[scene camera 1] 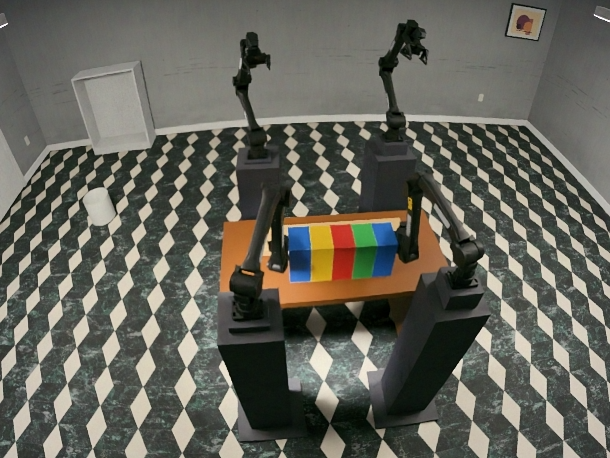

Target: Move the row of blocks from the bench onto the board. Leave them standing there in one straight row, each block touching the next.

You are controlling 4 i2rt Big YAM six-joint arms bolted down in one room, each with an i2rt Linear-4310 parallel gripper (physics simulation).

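Note:
A row of upright blocks, blue (300,255), yellow (321,255), red (343,254), green (364,252) and blue (384,251), stands on the orange bench (340,295), side by side with no visible gaps. The pale board (360,221) lies behind it, partly hidden by the blocks. The near left arm's gripper (285,252) is low at the row's left end. The near right arm's gripper (400,240) is low at its right end. Finger openings and contact there cannot be made out. The far left gripper (268,62) and far right gripper (420,56) are raised, well away from the blocks.
Dark pedestals (255,385) (430,350) carry the near arms in front of the bench. Two more pedestals (258,185) (389,180) stand behind it. A white cylinder (99,206) and a white open cabinet (147,107) stand at the left of the room.

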